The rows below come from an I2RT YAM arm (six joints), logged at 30 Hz.
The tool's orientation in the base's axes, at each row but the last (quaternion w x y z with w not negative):
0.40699 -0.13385 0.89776 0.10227
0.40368 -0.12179 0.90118 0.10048
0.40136 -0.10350 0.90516 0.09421
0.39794 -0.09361 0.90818 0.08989
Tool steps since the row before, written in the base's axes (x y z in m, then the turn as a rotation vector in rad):
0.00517 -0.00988 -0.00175 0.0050 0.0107 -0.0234
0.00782 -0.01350 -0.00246 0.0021 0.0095 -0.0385
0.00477 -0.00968 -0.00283 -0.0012 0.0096 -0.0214
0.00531 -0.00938 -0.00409 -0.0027 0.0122 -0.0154
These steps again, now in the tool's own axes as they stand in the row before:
-0.00039 -0.01112 0.00188 0.0129 0.0067 0.0218
-0.00132 -0.01538 0.00333 0.0263 0.0052 0.0293
0.00006 -0.01080 0.00279 0.0157 0.0077 0.0157
0.00041 -0.01071 0.00425 0.0120 0.0111 0.0113

